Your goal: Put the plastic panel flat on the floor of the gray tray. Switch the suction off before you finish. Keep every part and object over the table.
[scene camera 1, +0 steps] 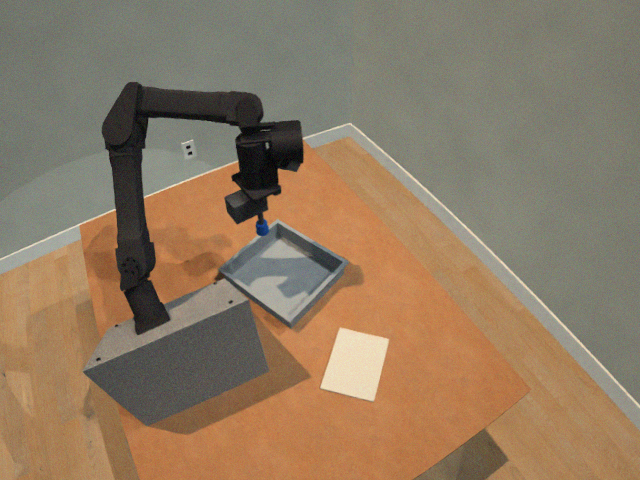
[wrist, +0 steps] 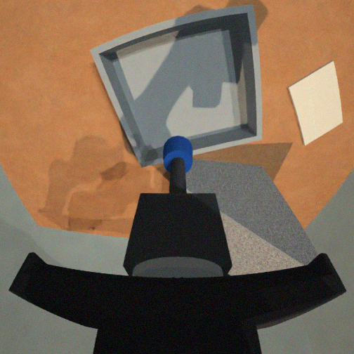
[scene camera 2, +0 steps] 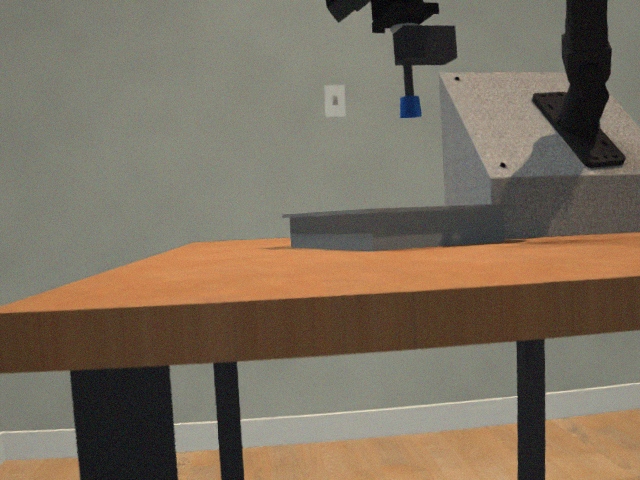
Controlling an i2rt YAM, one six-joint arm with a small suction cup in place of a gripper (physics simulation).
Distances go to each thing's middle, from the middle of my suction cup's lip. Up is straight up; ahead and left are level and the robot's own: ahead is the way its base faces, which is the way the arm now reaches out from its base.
Right now my suction cup is 40 mm short of the plastic panel (scene camera 1: pixel 354 368), 320 mm to the left of it and 180 mm above it. The rest, counted from my suction cup: gray tray (scene camera 2: pixel 382 229): 30 mm ahead, 20 mm to the right, 160 mm below.
